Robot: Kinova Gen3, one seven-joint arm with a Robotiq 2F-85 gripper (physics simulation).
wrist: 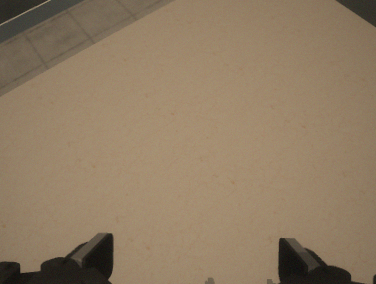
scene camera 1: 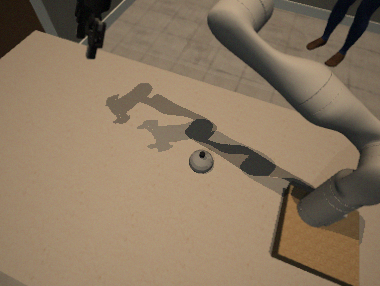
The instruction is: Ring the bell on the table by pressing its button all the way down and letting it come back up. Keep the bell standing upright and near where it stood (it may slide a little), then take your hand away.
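Frame: origin at the arm's base, x ahead, y left, z up, level; millimetres.
Where they show: gripper, fingertip midpoint: (wrist: 194,254) (scene camera 1: 84,47); arm's base at its link origin: (scene camera 1: 312,211).
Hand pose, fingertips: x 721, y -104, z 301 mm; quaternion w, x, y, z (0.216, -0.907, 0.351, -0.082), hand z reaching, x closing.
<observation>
Things, the pixels of their centre, and the offset from my fingertips. Level surfaces: height alone.
- bell at the middle of its body: (scene camera 1: 201,158) dx -353, dy +36, dz -317 mm
- small grey dome with a dark button, body centre: (scene camera 1: 202,155) dx -353, dy +36, dz -295 mm
- table at its surface level: dz -350 mm
The bell (scene camera 1: 201,164) is a small grey dome with a dark button (scene camera 1: 202,155) on top. It stands upright near the middle of the table (scene camera 1: 125,210) (wrist: 200,125) in the scene view. The button is up. My gripper (scene camera 1: 89,45) (wrist: 194,254) is open, with nothing between its fingers. It hangs high at the upper left of the scene view, well apart from the bell. In the wrist view its two fingers stand wide apart at the bottom edge, over the table top. The bell does not show in the wrist view.
My arm (scene camera 1: 305,82) reaches in from the right, from a wooden board (scene camera 1: 310,255) at the table's lower right. Shadows of the arm fall behind the bell. The tiled floor (scene camera 1: 170,45) (wrist: 55,42) lies past the table's far edge. A person's legs (scene camera 1: 345,30) show at the upper right.
</observation>
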